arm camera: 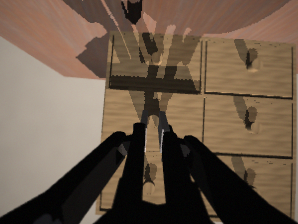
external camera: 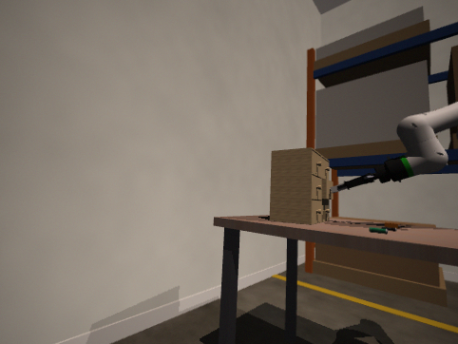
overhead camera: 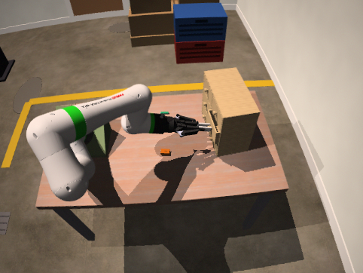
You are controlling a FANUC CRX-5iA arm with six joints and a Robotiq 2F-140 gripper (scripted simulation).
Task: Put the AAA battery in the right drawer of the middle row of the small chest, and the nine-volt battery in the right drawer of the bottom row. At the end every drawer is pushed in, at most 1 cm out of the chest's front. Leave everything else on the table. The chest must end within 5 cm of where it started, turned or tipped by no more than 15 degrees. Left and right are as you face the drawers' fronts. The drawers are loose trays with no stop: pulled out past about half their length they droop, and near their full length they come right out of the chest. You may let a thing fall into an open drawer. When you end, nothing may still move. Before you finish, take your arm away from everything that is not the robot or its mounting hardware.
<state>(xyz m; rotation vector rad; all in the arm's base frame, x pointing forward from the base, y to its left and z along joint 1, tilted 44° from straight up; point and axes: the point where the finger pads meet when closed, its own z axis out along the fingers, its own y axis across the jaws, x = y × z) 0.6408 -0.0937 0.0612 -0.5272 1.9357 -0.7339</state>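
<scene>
My gripper is now 200 mm past the dark item, 150 mm above it and 140 mm to the right of it. The rest, counted from my hand: orange nine-volt battery (210 mm behind, 150 mm below, 10 mm to the right); then green AAA battery (270 mm to the left, 180 mm behind, 150 mm below).
</scene>
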